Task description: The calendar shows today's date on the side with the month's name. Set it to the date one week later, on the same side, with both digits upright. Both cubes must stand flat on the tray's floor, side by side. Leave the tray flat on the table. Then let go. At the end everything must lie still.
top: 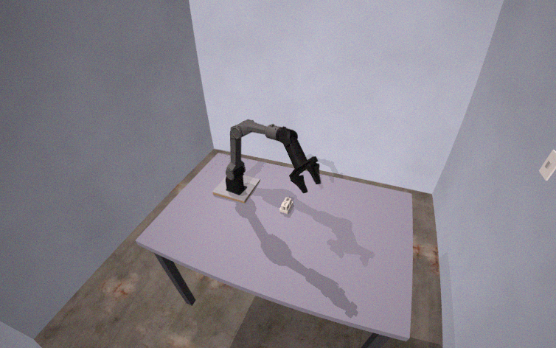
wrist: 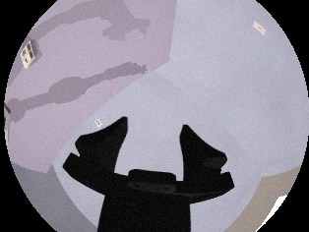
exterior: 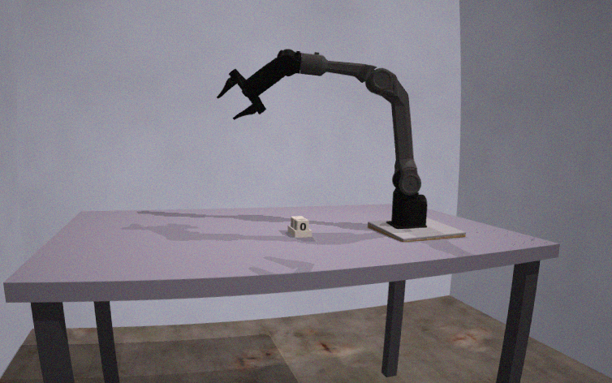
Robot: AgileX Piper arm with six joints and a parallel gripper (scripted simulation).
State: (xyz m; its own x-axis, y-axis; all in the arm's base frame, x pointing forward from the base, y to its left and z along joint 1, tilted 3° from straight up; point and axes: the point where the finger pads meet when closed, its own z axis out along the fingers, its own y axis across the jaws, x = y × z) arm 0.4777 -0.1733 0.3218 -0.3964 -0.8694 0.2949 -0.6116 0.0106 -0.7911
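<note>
The cream cube lies 310 mm below my hand, 180 mm to the left of it and 180 mm behind it. From my hand the other things lie so: tray: 330 mm below, 180 mm behind, 160 mm to the left.
</note>
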